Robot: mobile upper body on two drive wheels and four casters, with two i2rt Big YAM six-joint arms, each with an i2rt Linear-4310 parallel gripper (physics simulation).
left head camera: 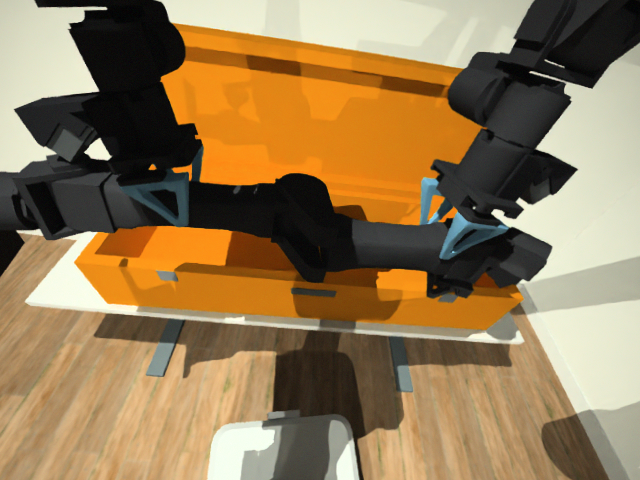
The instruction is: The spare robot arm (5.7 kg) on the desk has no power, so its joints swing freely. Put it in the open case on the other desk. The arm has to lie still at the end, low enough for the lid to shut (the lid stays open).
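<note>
The black spare arm is held lengthwise across the picture, over the open orange case. Its thick end runs past the case's left end and out of the picture's left edge. Its bent middle joint hangs lower and overlaps the front rim in view. Its far right end, with its own small gripper, overlaps the case's right end. My left gripper is shut on the spare arm's left link, one blue finger in front and one behind. My right gripper is shut on the link near the right end. The exact height above the case cannot be told.
The case's open lid stands up at the back. The case sits on a white desk with grey feet on the wood floor. A pale wall stands close at the right. The white robot base is at the bottom.
</note>
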